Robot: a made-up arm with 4 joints.
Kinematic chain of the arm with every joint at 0, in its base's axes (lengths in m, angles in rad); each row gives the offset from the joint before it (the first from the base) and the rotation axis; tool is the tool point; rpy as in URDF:
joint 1: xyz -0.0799 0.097 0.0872 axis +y
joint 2: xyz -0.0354 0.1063 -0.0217 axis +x
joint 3: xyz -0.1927 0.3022 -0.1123 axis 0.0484 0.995 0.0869
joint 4: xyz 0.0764 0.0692 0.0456 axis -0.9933 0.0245 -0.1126
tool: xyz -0.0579 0.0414 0.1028 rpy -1.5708 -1.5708 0
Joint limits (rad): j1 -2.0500..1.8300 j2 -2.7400..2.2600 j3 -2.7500..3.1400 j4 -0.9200..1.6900
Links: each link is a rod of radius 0.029 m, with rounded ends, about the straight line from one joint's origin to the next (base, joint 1, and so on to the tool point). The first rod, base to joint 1, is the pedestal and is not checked.
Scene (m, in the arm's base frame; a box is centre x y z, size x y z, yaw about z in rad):
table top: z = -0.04
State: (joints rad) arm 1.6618 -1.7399 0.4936 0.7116
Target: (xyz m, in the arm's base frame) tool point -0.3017 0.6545 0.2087
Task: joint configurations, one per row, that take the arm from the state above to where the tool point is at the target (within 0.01 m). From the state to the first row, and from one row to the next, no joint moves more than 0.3 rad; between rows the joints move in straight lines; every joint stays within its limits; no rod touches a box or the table.
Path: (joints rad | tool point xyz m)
1: 1.5966 -1.4445 0.4931 0.7305 | -0.5727 0.2277 0.2667
2: 1.5315 -1.1491 0.4925 0.7494 | -0.5573 0.3639 0.2360
3: 1.4663 -0.8537 0.4920 0.7682 | -0.5021 0.4871 0.2121
4: 1.4012 -0.5583 0.4914 0.7871 | -0.4136 0.5869 0.2015
5: 1.3360 -0.2629 0.4909 0.8060 | -0.3017 0.6545 0.2087

